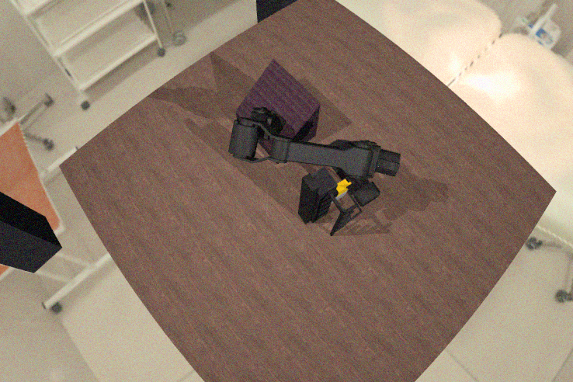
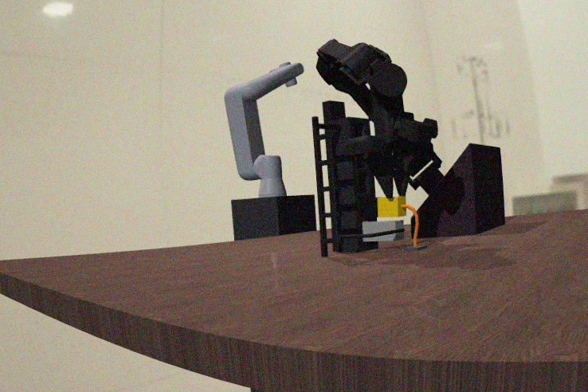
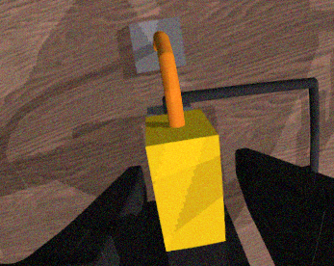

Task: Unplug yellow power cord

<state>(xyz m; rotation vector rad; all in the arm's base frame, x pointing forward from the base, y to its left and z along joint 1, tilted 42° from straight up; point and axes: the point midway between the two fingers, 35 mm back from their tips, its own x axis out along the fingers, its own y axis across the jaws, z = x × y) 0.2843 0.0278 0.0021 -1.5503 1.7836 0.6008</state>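
Right now my gripper tip is 3 cm to the left of the yellow plug and 1 cm above it. The rest, counted from my gripper tip: grey pad 9 cm below, 4 cm to the left, 1 cm ahead.
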